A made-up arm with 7 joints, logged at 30 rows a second.
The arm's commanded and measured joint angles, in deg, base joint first. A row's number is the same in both.
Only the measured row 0 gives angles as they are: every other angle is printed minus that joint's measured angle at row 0.
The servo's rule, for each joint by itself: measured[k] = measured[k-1] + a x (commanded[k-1-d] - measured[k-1]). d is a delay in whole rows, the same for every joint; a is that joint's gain. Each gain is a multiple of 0.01, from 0.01 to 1. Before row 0 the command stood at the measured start. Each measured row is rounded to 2 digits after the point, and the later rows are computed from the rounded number. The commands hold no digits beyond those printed.
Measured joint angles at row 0:
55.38, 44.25, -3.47, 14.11, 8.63, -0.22, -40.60
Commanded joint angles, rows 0 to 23:
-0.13, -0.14, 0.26, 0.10, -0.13, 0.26, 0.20
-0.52, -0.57, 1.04, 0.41, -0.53, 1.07, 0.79
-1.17, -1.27, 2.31, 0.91, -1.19, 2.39, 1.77
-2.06, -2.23, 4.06, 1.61, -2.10, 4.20, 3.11
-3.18, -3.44, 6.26, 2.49, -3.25, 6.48, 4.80
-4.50, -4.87, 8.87, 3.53, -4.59, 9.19, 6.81
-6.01, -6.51, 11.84, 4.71, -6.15, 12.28, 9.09
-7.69, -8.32, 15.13, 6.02, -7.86, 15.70, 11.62
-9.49, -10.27, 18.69, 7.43, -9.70, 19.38, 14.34
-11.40, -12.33, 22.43, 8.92, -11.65, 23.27, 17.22
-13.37, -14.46, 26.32, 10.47, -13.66, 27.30, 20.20
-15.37, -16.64, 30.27, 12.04, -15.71, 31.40, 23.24
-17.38, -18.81, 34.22, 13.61, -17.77, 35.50, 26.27
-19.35, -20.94, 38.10, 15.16, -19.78, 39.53, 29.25
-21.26, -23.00, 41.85, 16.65, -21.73, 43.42, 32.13
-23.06, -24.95, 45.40, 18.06, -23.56, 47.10, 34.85
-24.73, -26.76, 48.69, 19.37, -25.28, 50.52, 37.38
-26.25, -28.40, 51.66, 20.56, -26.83, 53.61, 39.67
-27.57, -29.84, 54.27, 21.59, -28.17, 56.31, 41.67
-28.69, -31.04, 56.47, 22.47, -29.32, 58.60, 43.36
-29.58, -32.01, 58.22, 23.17, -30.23, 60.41, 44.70
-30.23, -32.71, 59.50, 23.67, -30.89, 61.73, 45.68
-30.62, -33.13, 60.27, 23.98, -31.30, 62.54, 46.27
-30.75, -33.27, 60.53, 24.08, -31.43, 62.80, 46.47
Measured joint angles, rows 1 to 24:
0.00, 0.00, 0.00, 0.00, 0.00, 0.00, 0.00
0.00, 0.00, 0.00, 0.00, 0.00, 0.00, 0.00
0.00, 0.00, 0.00, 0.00, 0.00, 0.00, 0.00
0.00, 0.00, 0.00, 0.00, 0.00, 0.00, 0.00
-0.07, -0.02, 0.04, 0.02, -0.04, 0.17, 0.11
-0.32, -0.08, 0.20, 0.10, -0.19, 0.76, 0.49
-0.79, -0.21, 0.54, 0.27, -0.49, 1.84, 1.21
-1.49, -0.43, 1.10, 0.55, -0.97, 3.40, 2.27
-2.42, -0.76, 1.93, 0.96, -1.65, 5.43, 3.69
-3.56, -1.21, 3.04, 1.50, -2.53, 7.91, 5.44
-4.91, -1.79, 4.45, 2.17, -3.62, 10.79, 7.48
-6.44, -2.51, 6.16, 2.98, -4.89, 14.03, 9.80
-8.12, -3.36, 8.16, 3.91, -6.33, 17.56, 12.34
-9.92, -4.35, 10.44, 4.96, -7.93, 21.33, 15.07
-11.82, -5.46, 12.98, 6.12, -9.65, 25.27, 17.94
-13.77, -6.69, 15.75, 7.36, -11.47, 29.32, 20.91
-15.76, -8.02, 18.71, 8.67, -13.36, 33.40, 23.91
-17.73, -9.44, 21.81, 10.03, -15.29, 37.45, 26.90
-19.67, -10.93, 25.02, 11.42, -17.22, 41.39, 29.83
-21.53, -12.47, 28.28, 12.81, -19.12, 45.16, 32.64
-23.29, -14.04, 31.55, 14.19, -20.97, 48.70, 35.29
-24.92, -15.62, 34.77, 15.53, -22.73, 51.94, 37.74
-26.38, -17.18, 37.89, 16.80, -24.36, 54.82, 39.94
-27.65, -18.70, 40.86, 17.99, -25.85, 57.31, 41.86
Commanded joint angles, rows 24 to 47:
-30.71, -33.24, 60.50, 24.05, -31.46, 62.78, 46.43
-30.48, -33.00, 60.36, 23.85, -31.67, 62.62, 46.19
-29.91, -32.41, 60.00, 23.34, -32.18, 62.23, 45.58
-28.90, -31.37, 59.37, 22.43, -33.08, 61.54, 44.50
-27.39, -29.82, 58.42, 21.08, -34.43, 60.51, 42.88
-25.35, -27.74, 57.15, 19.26, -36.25, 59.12, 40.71
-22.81, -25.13, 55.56, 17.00, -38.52, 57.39, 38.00
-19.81, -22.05, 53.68, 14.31, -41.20, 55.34, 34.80
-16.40, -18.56, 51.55, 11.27, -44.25, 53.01, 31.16
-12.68, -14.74, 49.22, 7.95, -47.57, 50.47, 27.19
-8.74, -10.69, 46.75, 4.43, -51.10, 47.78, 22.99
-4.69, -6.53, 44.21, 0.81, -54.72, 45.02, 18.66
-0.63, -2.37, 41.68, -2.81, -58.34, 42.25, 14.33
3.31, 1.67, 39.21, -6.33, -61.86, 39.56, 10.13
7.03, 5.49, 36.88, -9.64, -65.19, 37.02, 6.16
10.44, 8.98, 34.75, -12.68, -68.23, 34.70, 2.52
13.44, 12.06, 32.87, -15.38, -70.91, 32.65, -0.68
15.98, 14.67, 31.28, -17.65, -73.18, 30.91, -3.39
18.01, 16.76, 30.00, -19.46, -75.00, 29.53, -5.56
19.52, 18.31, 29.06, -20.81, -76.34, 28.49, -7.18
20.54, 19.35, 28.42, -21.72, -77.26, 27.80, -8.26
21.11, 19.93, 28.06, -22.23, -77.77, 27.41, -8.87
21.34, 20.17, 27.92, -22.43, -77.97, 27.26, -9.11
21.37, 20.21, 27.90, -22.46, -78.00, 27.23, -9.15
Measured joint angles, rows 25 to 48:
-28.71, -20.16, 43.64, 19.08, -27.16, 59.36, 43.45
-29.55, -21.54, 46.18, 20.04, -28.28, 60.92, 44.70
-30.14, -22.81, 48.43, 20.87, -29.19, 61.99, 45.58
-30.48, -23.96, 50.37, 21.54, -29.86, 62.52, 46.08
-30.61, -24.98, 51.99, 22.07, -30.34, 62.69, 46.28
-30.54, -25.86, 53.33, 22.44, -30.74, 62.64, 46.23
-30.19, -26.58, 54.40, 22.63, -31.17, 62.37, 45.87
-29.48, -27.11, 55.20, 22.59, -31.74, 61.82, 45.10
-28.33, -27.41, 55.72, 22.27, -32.55, 60.96, 43.86
-26.69, -27.45, 55.95, 21.64, -33.66, 59.75, 42.10
-24.56, -27.19, 55.89, 20.67, -35.12, 58.19, 39.80
-21.95, -26.62, 55.54, 19.33, -36.94, 56.31, 37.00
-18.90, -25.73, 54.90, 17.64, -39.13, 54.13, 33.73
-15.48, -24.52, 53.99, 15.61, -41.66, 51.71, 30.07
-11.77, -23.00, 52.83, 13.26, -44.49, 49.12, 26.11
-7.88, -21.19, 51.45, 10.65, -47.56, 46.41, 21.94
-3.89, -19.12, 49.89, 7.82, -50.79, 43.66, 17.68
0.07, -16.83, 48.18, 4.85, -54.11, 40.95, 13.45
3.90, -14.37, 46.37, 1.81, -57.43, 38.36, 9.37
7.50, -11.80, 44.51, -1.23, -60.67, 35.94, 5.53
10.77, -9.18, 42.65, -4.20, -63.74, 33.77, 2.05
13.64, -6.56, 40.83, -7.02, -66.57, 31.88, -1.00
16.04, -3.99, 39.10, -9.63, -69.10, 30.33, -3.55
17.95, -1.54, 37.49, -11.98, -71.27, 29.12, -5.58

